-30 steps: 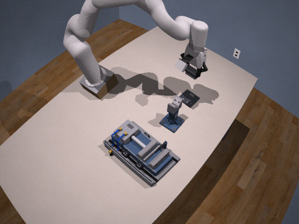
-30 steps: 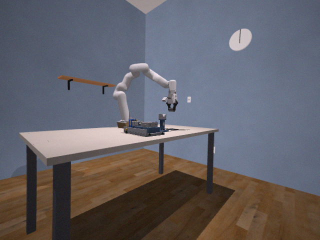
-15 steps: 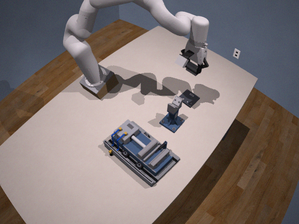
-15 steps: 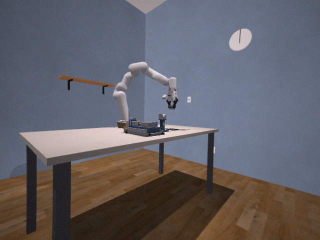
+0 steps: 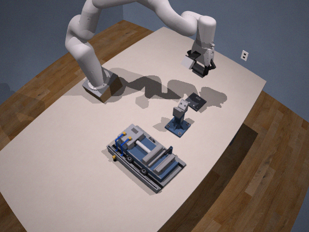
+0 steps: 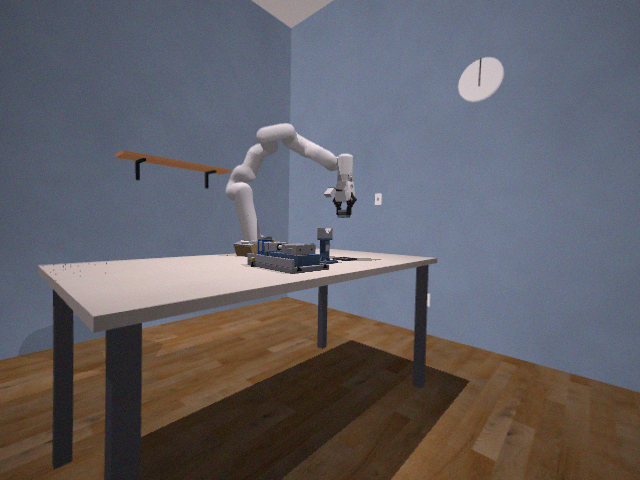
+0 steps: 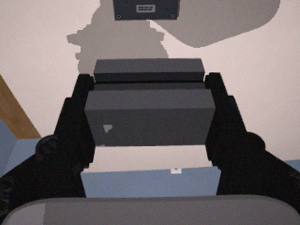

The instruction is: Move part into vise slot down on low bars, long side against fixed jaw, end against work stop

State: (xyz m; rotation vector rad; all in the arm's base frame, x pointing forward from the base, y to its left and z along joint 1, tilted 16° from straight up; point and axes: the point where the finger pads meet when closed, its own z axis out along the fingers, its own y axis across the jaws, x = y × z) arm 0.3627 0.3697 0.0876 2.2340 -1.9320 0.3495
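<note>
My hand is 10 mm above the part. Also, from my hand: white cylinder rod (80 mm ahead, 390 mm to the right, 170 mm below); blue post (160 mm ahead, 310 mm to the right, 190 mm below); work stop (160 mm ahead, 330 mm to the right, 160 mm below).
</note>
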